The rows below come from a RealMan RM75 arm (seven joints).
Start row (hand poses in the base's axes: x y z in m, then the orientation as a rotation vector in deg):
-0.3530, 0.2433, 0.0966, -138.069, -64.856, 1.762
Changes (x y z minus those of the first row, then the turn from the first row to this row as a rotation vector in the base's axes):
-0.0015, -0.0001, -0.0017, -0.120, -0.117, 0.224
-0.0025, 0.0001, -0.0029, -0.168, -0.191, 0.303
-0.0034, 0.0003, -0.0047, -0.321, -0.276, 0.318
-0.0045, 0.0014, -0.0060, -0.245, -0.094, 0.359
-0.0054, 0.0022, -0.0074, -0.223, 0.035, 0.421
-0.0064, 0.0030, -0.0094, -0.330, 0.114, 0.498
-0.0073, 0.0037, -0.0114, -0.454, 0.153, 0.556
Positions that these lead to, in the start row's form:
-0.3545, 0.2432, 0.0949, -138.081, -65.208, 1.763
-0.3555, 0.2434, 0.0937, -138.099, -65.349, 1.727
-0.3564, 0.2436, 0.0919, -138.248, -65.443, 1.718
-0.3575, 0.2447, 0.0906, -138.108, -65.392, 1.906
-0.3584, 0.2455, 0.0892, -138.019, -65.403, 2.069
-0.3594, 0.2463, 0.0872, -138.047, -65.487, 2.251
-0.3603, 0.2470, 0.0852, -138.112, -65.570, 2.388

